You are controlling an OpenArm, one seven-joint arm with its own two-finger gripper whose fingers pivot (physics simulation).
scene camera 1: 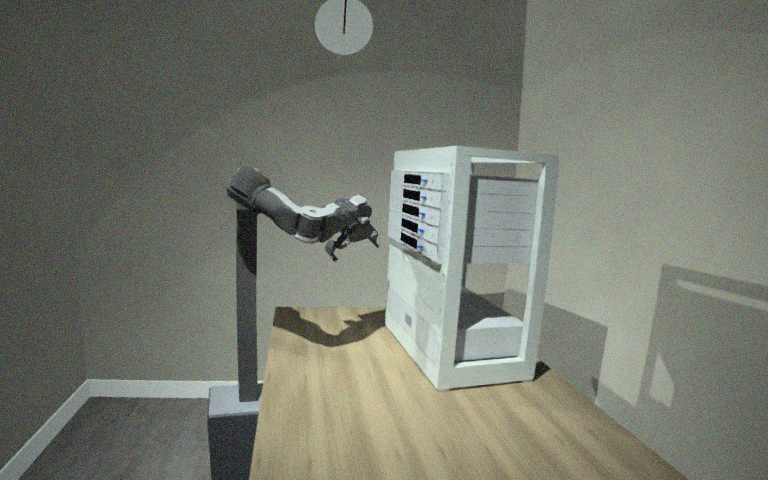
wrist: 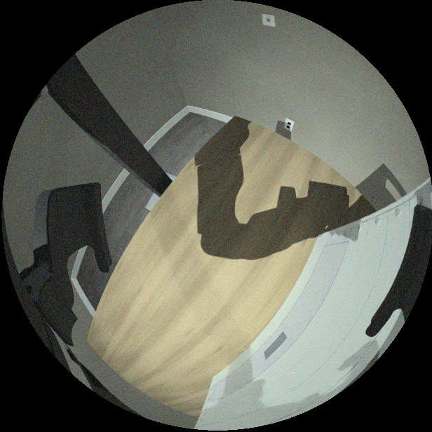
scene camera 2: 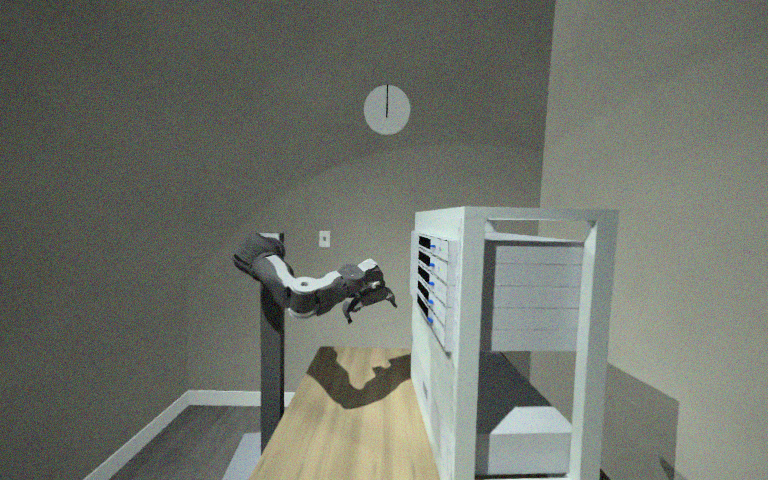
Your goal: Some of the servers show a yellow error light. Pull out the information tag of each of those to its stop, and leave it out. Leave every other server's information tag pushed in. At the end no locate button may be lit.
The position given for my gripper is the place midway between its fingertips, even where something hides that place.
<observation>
In view: my gripper (scene camera 1: 352, 249) and a dark arm column (scene camera 1: 246, 222).
My gripper also shows in the wrist view (wrist: 219, 261) and in scene camera 2 (scene camera 2: 370, 309). The dark arm column shows as well in scene camera 2 (scene camera 2: 271, 313).
</observation>
